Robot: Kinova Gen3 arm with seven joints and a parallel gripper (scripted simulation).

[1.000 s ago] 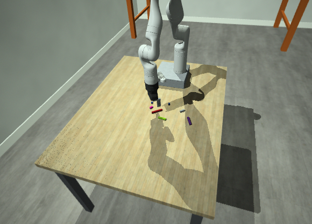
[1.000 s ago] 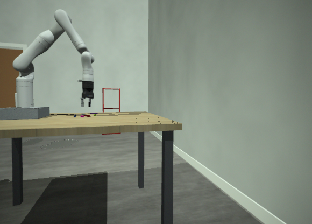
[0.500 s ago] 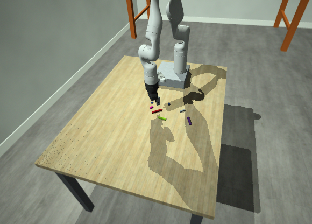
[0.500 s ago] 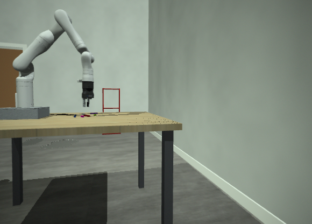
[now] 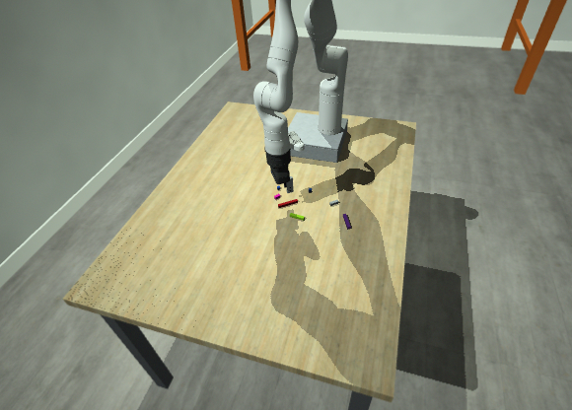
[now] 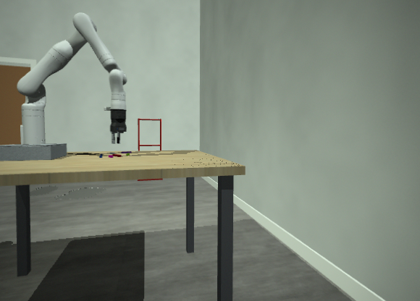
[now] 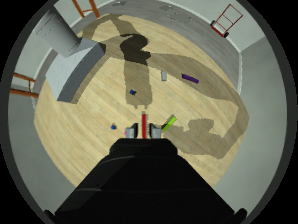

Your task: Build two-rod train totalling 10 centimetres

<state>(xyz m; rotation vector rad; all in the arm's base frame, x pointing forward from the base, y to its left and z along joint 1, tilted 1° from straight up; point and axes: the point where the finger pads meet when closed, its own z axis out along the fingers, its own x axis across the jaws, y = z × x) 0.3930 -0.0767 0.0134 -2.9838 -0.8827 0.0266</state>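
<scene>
The red rod lies 80 mm below my hand. The rest, counted from my hand: grey rod: 30 mm behind, 150 mm to the left, 80 mm below; lime rod: 60 mm ahead, 40 mm to the left, 80 mm below; magenta rod: 20 mm behind, 50 mm to the right, 80 mm below.
</scene>
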